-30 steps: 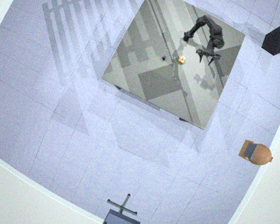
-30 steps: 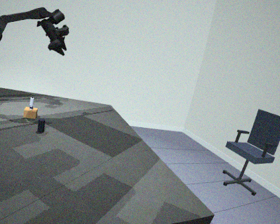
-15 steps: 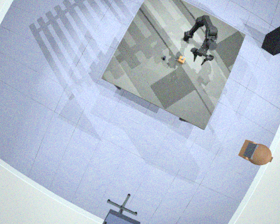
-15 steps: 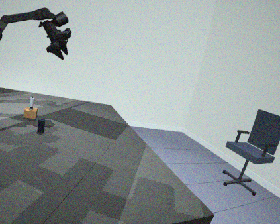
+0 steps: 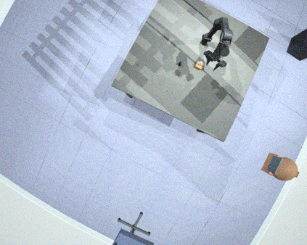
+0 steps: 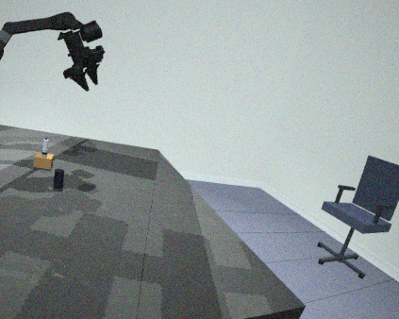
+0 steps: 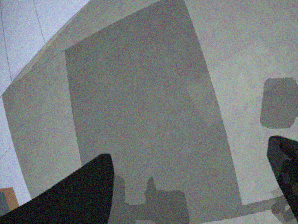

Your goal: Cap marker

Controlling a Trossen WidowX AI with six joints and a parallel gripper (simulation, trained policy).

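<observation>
The dark cap lies 6 cm behind my gripper tip, 24 cm to the right of it and 27 cm below it. The rest, counted from my gripper tip: orange holder block (13 cm behind, 6 cm to the right, 28 cm below).
</observation>
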